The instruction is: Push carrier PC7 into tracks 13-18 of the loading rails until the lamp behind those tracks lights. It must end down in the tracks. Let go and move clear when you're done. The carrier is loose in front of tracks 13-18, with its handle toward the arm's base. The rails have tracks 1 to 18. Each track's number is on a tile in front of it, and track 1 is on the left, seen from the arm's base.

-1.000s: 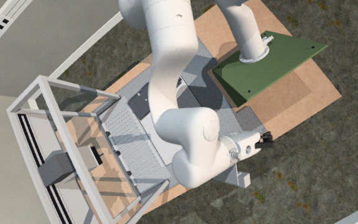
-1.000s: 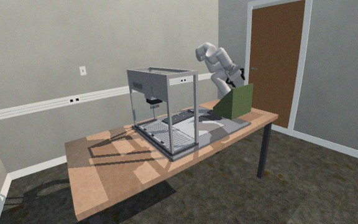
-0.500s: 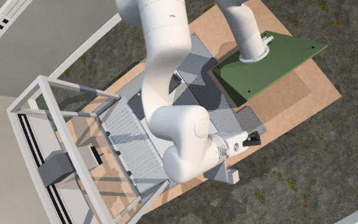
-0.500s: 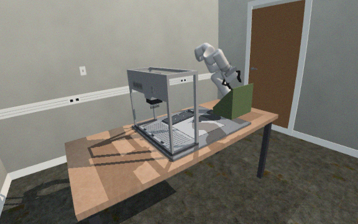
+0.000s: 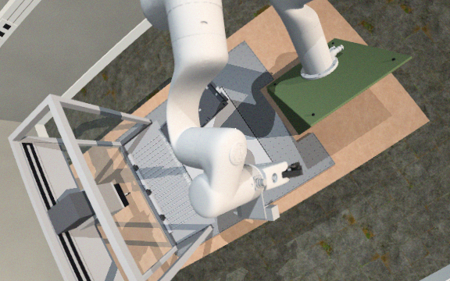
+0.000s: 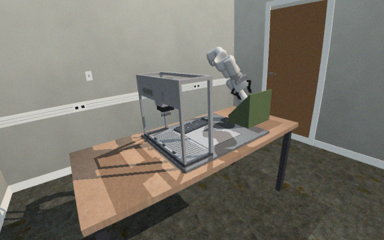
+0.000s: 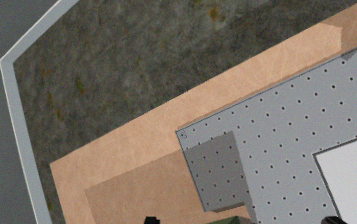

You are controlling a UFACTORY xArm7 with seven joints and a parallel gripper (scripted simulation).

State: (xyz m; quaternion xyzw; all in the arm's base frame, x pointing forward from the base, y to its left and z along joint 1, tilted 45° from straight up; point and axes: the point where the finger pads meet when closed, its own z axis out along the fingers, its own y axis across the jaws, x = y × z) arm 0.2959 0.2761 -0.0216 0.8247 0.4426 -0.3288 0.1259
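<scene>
Now: hand 380 mm to the left of the carrier PC7, 290 mm above it and 200 mm short of it.
</scene>
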